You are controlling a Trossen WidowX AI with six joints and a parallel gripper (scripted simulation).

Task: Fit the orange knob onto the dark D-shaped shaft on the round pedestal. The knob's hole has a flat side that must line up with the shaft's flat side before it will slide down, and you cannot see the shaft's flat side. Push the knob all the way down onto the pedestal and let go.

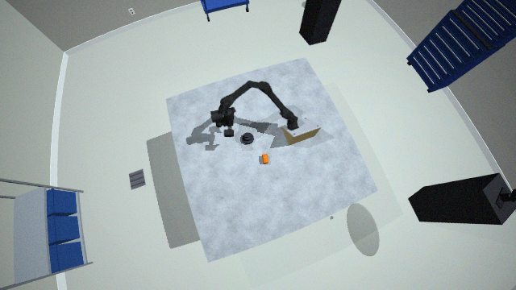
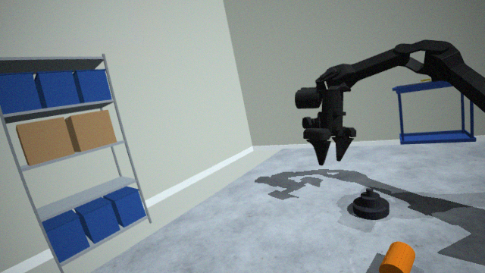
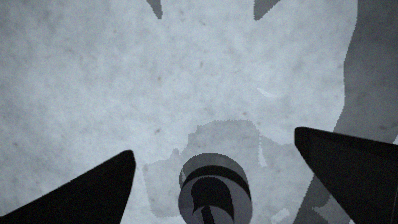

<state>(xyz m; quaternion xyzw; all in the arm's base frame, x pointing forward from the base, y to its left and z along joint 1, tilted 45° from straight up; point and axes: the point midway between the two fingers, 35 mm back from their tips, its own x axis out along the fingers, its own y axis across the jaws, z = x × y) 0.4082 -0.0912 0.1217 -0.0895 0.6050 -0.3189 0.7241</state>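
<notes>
Right now the orange knob is 250 mm to the left of my gripper tip, 150 mm behind it and 90 mm below it. From my gripper tip the other things lie so: pedestal 100 mm behind, 80 mm below, 60 mm to the left.
</notes>
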